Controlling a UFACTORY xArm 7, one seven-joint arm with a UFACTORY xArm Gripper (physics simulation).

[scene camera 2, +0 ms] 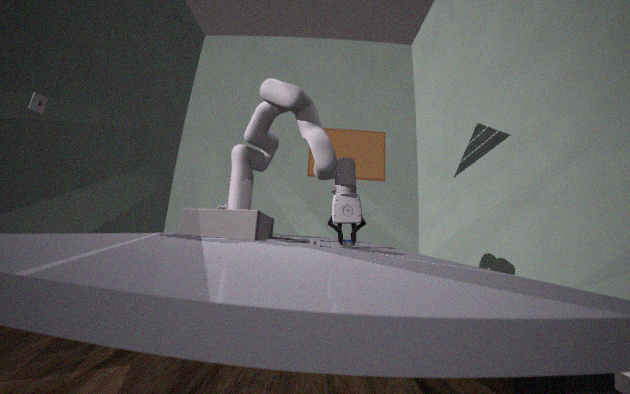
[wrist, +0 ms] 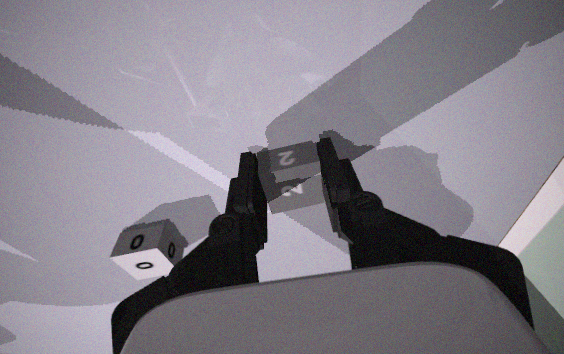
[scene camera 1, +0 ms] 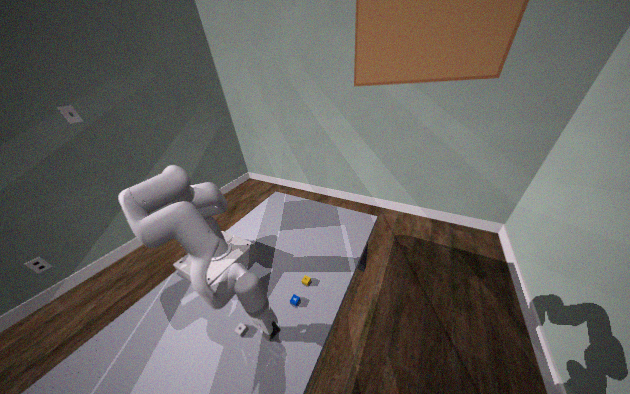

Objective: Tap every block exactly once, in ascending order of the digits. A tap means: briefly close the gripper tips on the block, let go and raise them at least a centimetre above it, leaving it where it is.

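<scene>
A grey block (wrist: 305, 159) with a white digit 2 stands on the table between the two black fingers in the wrist view; the fingers hide it in scene camera 1. My gripper (scene camera 1: 274, 332) (scene camera 2: 347, 242) (wrist: 289, 166) is down at table height, shut on this block, with a finger against each side. A white block (scene camera 1: 241, 329) (scene camera 2: 315, 243) (wrist: 144, 250) with a black digit 0 stands beside the gripper, apart from it. A blue block (scene camera 1: 295, 300) and a yellow block (scene camera 1: 306, 280) stand farther off; their digits are too small to read.
The blocks stand on a pale grey table (scene camera 1: 235, 372) (scene camera 2: 280, 280). The arm's pale base box (scene camera 2: 217, 223) stands on the table, left of the gripper in scene camera 2. The table's long edge runs beyond the blue and yellow blocks in scene camera 1.
</scene>
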